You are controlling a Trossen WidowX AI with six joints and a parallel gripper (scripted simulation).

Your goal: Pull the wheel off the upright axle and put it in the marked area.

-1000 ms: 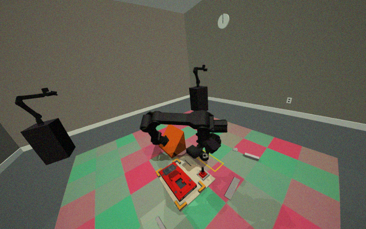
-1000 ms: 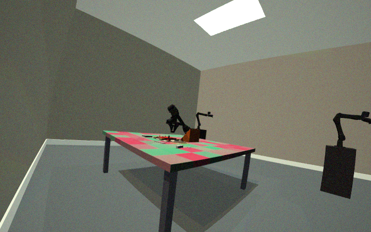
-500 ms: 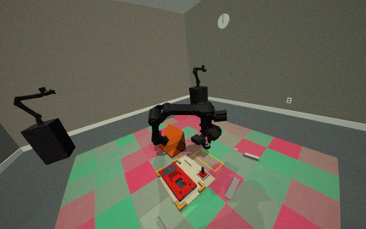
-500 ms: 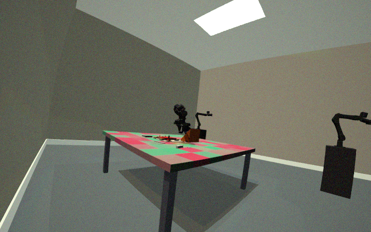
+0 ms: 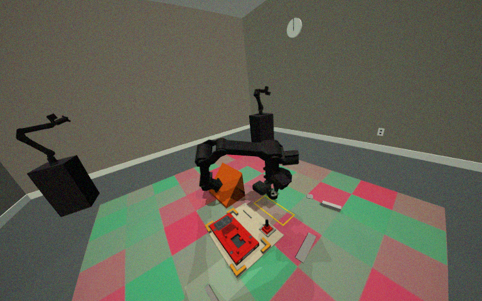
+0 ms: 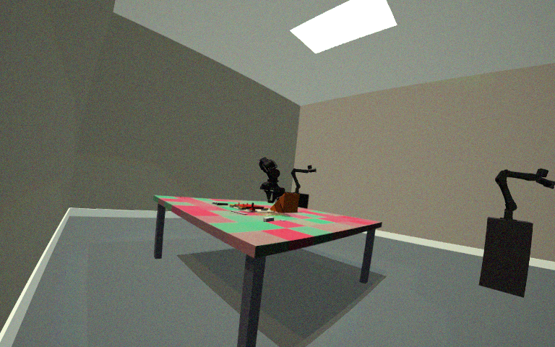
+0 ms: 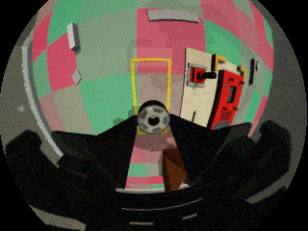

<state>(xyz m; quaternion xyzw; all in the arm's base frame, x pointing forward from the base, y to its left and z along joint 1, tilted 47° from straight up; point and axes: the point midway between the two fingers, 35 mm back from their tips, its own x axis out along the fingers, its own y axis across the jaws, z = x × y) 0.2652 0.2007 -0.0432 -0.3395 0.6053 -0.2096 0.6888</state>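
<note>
Right now the black wheel is right at my gripper tip. The rest, counted from my gripper tip: upright axle (10 cm to the right, 8 cm ahead, 5 cm below).
</note>
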